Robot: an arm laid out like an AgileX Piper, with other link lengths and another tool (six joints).
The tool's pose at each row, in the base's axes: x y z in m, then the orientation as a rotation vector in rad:
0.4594, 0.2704, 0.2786, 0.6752, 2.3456, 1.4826
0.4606, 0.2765, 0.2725, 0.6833, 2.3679, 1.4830
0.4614, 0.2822, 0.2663, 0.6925, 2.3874, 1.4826
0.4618, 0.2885, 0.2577, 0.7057, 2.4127, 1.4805
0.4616, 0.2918, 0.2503, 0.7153, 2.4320, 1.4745
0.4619, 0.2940, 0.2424, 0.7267, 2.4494, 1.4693
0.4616, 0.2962, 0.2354, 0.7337, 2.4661, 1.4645
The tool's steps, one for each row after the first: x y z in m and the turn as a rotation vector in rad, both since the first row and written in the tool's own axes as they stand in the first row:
0.0021, -0.0030, 0.0079, 0.0128, 0.0145, 0.0106
0.0044, -0.0064, 0.0153, 0.0246, 0.0265, 0.0210
0.0073, -0.0117, 0.0241, 0.0408, 0.0411, 0.0348
0.0092, -0.0173, 0.0297, 0.0549, 0.0501, 0.0436
0.0100, -0.0235, 0.0349, 0.0678, 0.0579, 0.0535
0.0113, -0.0291, 0.0395, 0.0796, 0.0662, 0.0604

